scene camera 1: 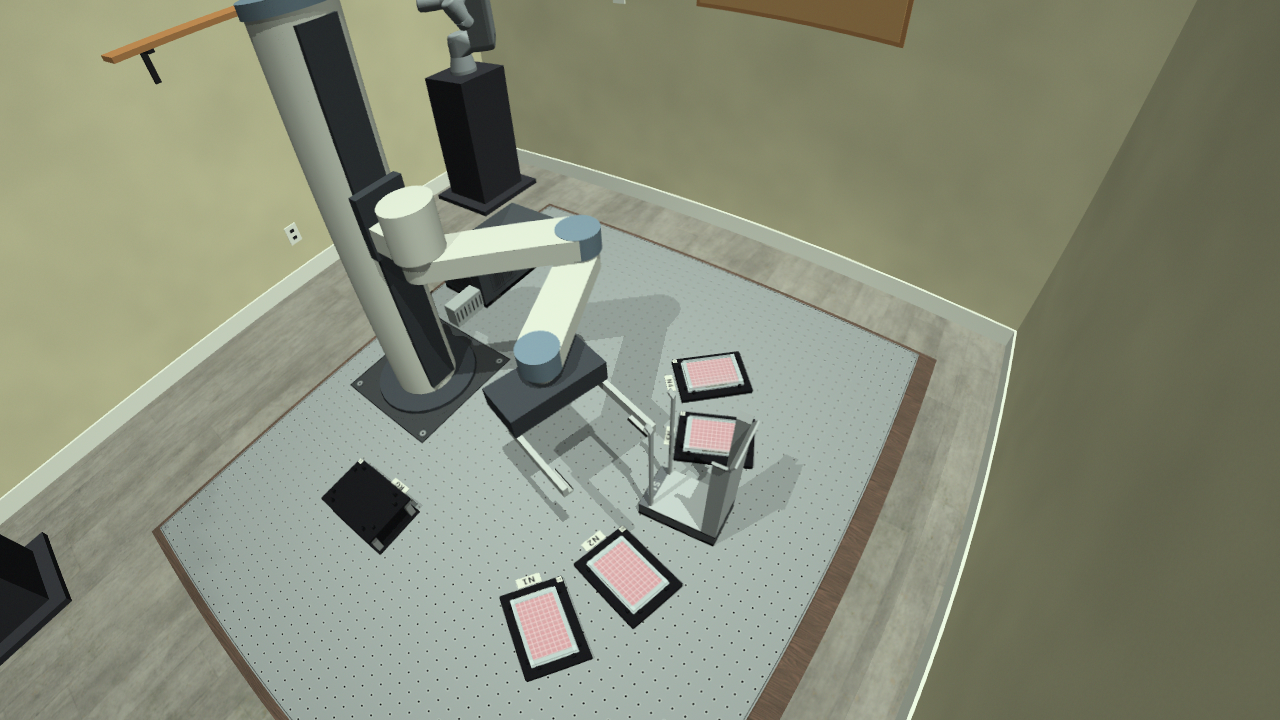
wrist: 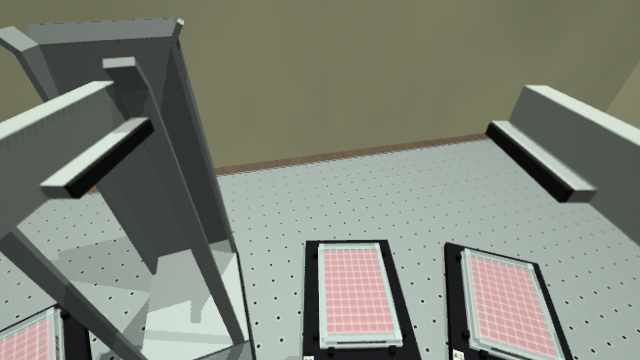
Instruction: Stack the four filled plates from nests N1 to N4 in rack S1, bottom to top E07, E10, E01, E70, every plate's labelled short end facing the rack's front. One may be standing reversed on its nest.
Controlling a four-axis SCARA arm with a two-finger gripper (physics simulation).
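Frame: origin at the arm's base, x ahead, y left, z up, level; millimetres.
Seen in the pictures: gripper, fingertip midpoint: (scene camera 1: 611, 460) (wrist: 320, 107); arm's base, link origin: (scene camera 1: 429, 375).
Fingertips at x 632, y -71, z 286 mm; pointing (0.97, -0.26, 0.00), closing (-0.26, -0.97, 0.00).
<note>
Pixels of each thing's top centre, then the offset from my fingertips to it. "spot": a spot on its surface instead. Level surfaces: height alone.
- Rack S1, top centre: (wrist: 63, 36) (scene camera 1: 698, 423) dy +115, dx +78, dz +19 mm
- N1 plate, top centre: (wrist: 507, 298) (scene camera 1: 542, 624) dy -226, dx -3, dz -247 mm
- N2 plate, top centre: (wrist: 354, 284) (scene camera 1: 627, 571) dy -61, dx +59, dz -247 mm
- N3 plate, top centre: (scene camera 1: 716, 434) dy +286, dx +42, dz -247 mm
- N4 plate, top centre: (scene camera 1: 712, 370) dy +433, dx -51, dz -247 mm
- black fixture, top centre: (scene camera 1: 362, 495) dy -262, dx -439, dz -203 mm
- perforated board, surface height: dz -273 mm
- dark box, surface spot: (scene camera 1: 510, 282) spot: dy +418, dx -667, dz -255 mm
My gripper (scene camera 1: 605, 459) (wrist: 320, 107) is open and empty, its two long fingers wide apart, above the board and beside the rack. Rack S1 (scene camera 1: 720, 492) (wrist: 100, 32) stands upright with its pale floor bare; the left finger overlaps its posts in the wrist view. Pink-gridded plates lie flat on black nests: the N1 plate (scene camera 1: 544, 625) (wrist: 510, 305), the N2 plate (scene camera 1: 628, 573) (wrist: 357, 295), the N3 plate (scene camera 1: 708, 433) (wrist: 27, 342), partly behind the rack in the scene view, and the N4 plate (scene camera 1: 712, 372). The plate codes are too small to read.
A black fixture (scene camera 1: 366, 501) with a small tag sits on the perforated board (scene camera 1: 429, 608) left of the nests. The arm's column (scene camera 1: 313, 152) and a dark box (scene camera 1: 510, 282) are at the back. A black pedestal (scene camera 1: 474, 134) stands beyond the board.
</note>
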